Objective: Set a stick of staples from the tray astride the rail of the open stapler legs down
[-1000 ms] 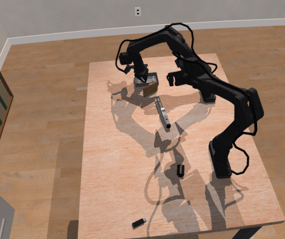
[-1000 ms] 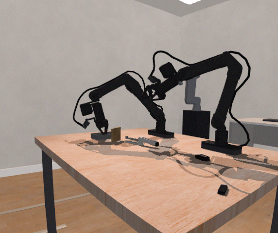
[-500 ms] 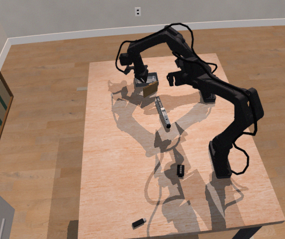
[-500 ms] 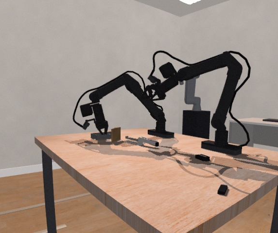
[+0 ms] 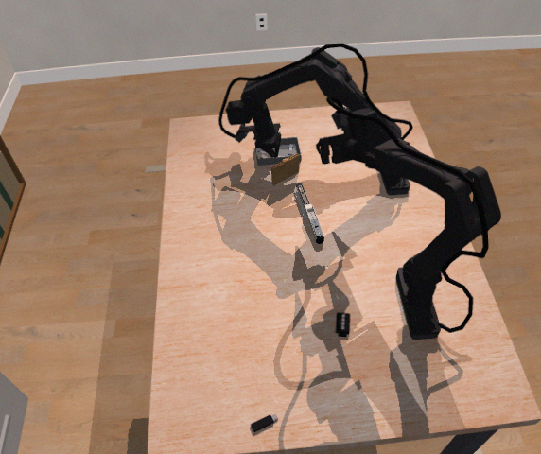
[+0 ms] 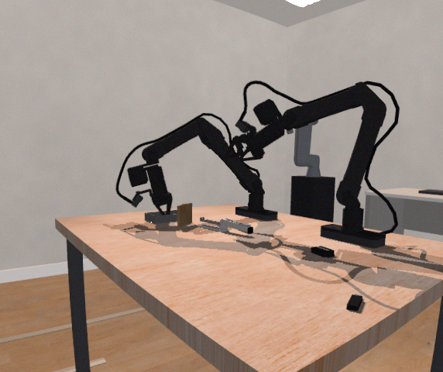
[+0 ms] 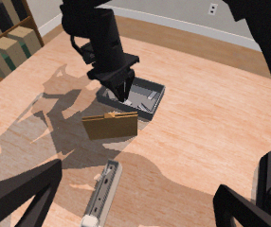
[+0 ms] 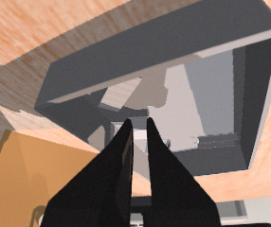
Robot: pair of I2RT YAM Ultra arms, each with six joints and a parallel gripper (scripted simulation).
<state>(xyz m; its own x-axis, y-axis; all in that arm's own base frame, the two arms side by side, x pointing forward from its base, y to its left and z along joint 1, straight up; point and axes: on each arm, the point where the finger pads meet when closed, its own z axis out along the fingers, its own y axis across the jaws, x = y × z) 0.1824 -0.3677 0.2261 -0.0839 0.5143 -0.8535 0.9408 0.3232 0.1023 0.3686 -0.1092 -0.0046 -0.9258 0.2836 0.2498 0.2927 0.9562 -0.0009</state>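
My right hand is 10 mm past the staple stick and 10 mm above it. Also, from my right hand: stapler (110 mm behind, 260 mm to the left); brown block (30 mm behind, 90 mm to the left, 20 mm above); grey tray (10 mm behind, 20 mm to the right).
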